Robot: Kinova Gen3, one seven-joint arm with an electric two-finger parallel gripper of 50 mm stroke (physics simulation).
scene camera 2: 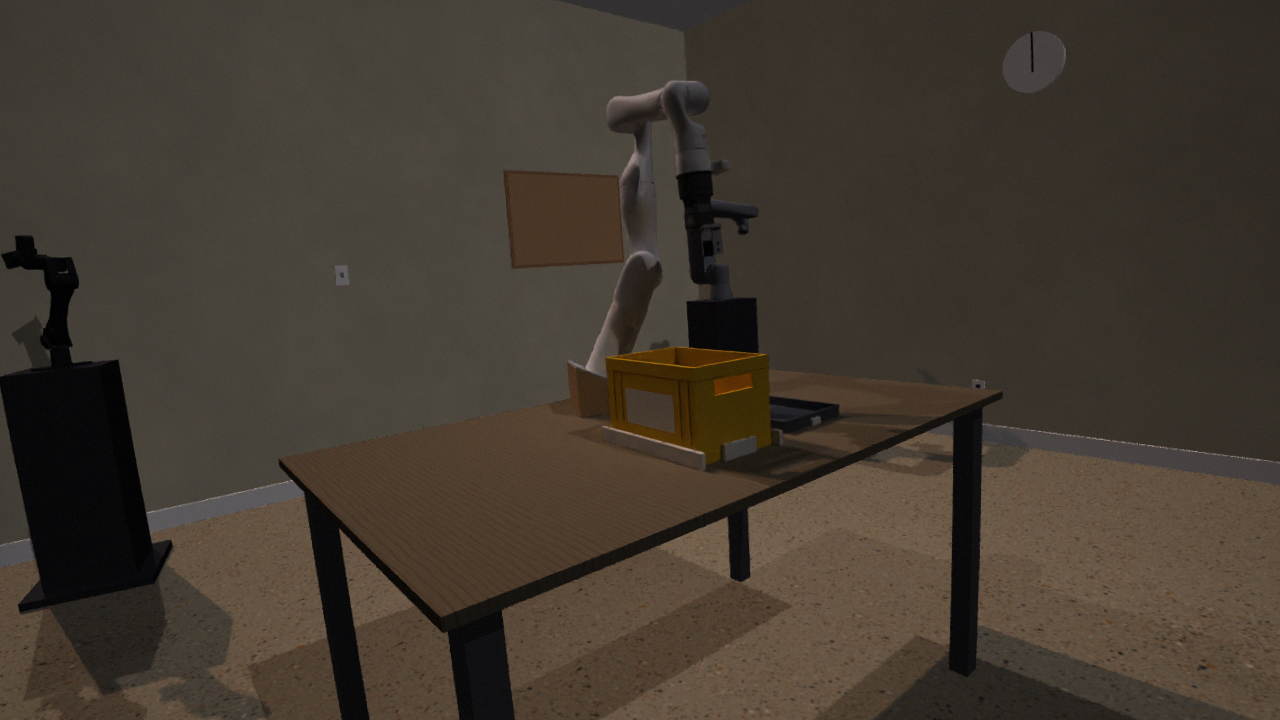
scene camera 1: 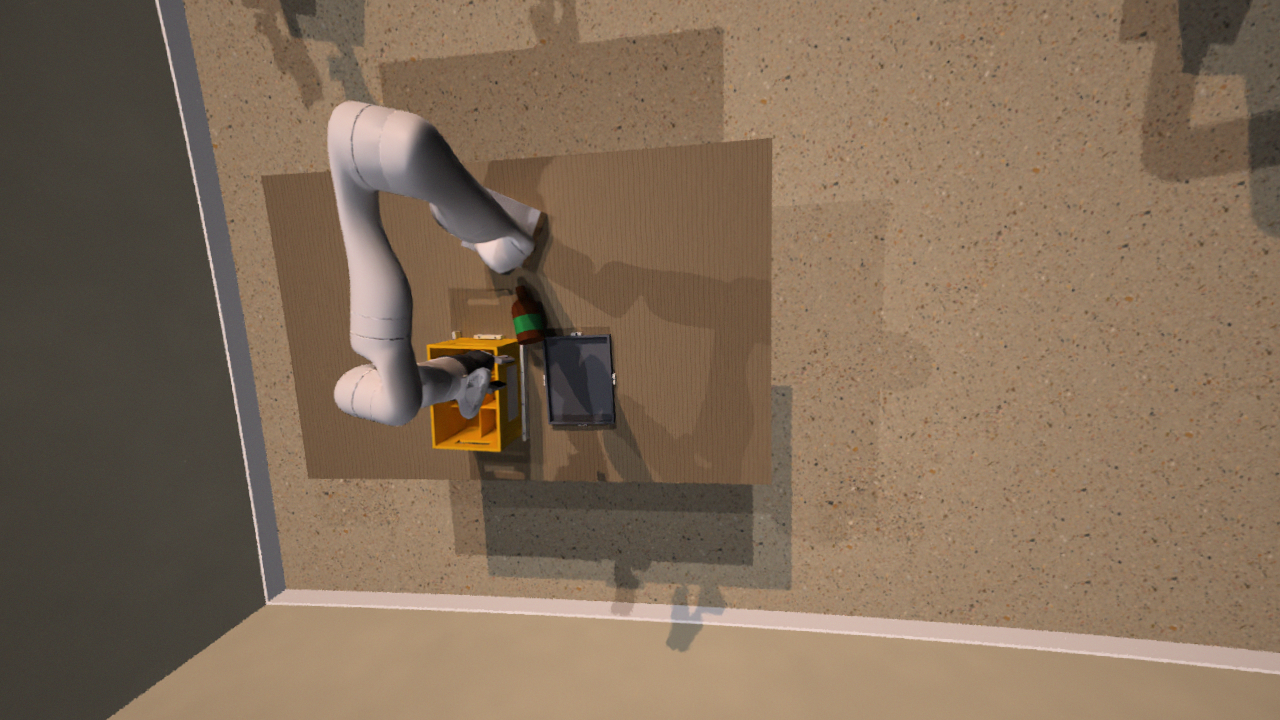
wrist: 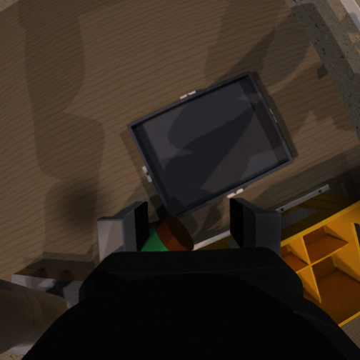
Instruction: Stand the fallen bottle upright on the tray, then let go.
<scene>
In view: the gripper point(scene camera 2: 713, 255) and a low pale rail point(wrist: 289, 203).
The gripper shows as well in scene camera 1 point(scene camera 1: 505, 371) and in the wrist view point(wrist: 188, 217).
</scene>
